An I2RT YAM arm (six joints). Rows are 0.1 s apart.
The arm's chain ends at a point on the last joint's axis. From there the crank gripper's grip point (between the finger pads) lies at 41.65 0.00 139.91 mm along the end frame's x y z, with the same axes.
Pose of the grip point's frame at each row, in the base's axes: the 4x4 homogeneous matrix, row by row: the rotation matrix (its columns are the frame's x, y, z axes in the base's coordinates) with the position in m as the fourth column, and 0 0 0 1 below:
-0.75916, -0.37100, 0.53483, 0.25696; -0.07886, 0.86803, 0.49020, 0.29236; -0.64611, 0.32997, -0.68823, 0.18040; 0, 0, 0, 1
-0.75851, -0.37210, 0.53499, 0.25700; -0.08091, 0.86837, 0.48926, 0.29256; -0.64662, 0.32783, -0.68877, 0.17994; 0, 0, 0, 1
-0.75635, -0.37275, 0.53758, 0.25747; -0.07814, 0.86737, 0.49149, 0.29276; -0.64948, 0.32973, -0.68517, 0.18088; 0, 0, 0, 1
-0.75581, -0.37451, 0.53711, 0.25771; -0.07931, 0.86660, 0.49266, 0.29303; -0.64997, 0.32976, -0.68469, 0.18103; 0, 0, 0, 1
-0.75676, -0.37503, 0.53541, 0.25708; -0.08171, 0.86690, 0.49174, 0.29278; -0.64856, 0.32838, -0.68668, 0.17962; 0, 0, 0, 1
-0.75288, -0.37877, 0.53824, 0.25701; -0.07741, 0.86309, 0.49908, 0.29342; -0.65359, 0.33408, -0.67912, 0.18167; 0, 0, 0, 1
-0.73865, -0.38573, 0.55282, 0.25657; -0.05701, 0.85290, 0.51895, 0.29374; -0.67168, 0.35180, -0.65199, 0.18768; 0, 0, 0, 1
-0.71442, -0.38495, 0.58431, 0.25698; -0.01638, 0.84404, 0.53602, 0.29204; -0.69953, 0.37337, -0.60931, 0.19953; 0, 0, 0, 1
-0.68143, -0.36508, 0.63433, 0.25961; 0.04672, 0.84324, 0.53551, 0.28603; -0.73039, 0.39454, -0.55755, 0.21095; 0, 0, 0, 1
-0.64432, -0.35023, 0.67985, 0.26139; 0.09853, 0.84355, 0.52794, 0.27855; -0.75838, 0.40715, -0.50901, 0.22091; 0, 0, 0, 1
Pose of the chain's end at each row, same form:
-0.75916, -0.37100, 0.53483, 0.21375; -0.07886, 0.86803, 0.49020, 0.22706; -0.64611, 0.32997, -0.68823, 0.30360; 0, 0, 0, 1
-0.75851, -0.37210, 0.53499, 0.21374; -0.08091, 0.86837, 0.48926, 0.22748; -0.64662, 0.32783, -0.68877, 0.30324; 0, 0, 0, 1
-0.75635, -0.37275, 0.53758, 0.21376; -0.07814, 0.86737, 0.49149, 0.22725; -0.64948, 0.32973, -0.68517, 0.30379; 0, 0, 0, 1
-0.75581, -0.37451, 0.53711, 0.21404; -0.07931, 0.86660, 0.49266, 0.22741; -0.64997, 0.32976, -0.68469, 0.30390; 0, 0, 0, 1
-0.75676, -0.37503, 0.53541, 0.21369; -0.08171, 0.86690, 0.49174, 0.22738; -0.64856, 0.32838, -0.68668, 0.30271; 0, 0, 0, 1
-0.75288, -0.37877, 0.53824, 0.21306; -0.07741, 0.86309, 0.49908, 0.22682; -0.65359, 0.33408, -0.67912, 0.30391; 0, 0, 0, 1
-0.73865, -0.38573, 0.55282, 0.20999; -0.05701, 0.85290, 0.51895, 0.22351; -0.67168, 0.35180, -0.65199, 0.30688; 0, 0, 0, 1
-0.71442, -0.38495, 0.58431, 0.20498; -0.01638, 0.84404, 0.53602, 0.21773; -0.69953, 0.37337, -0.60931, 0.31391; 0, 0, 0, 1
-0.68143, -0.36508, 0.63433, 0.19924; 0.04672, 0.84324, 0.53551, 0.20916; -0.73039, 0.39454, -0.55755, 0.31938; 0, 0, 0, 1
-0.64432, -0.35023, 0.67985, 0.19311; 0.09853, 0.84355, 0.52794, 0.20058; -0.75838, 0.40715, -0.50901, 0.32371; 0, 0, 0, 1

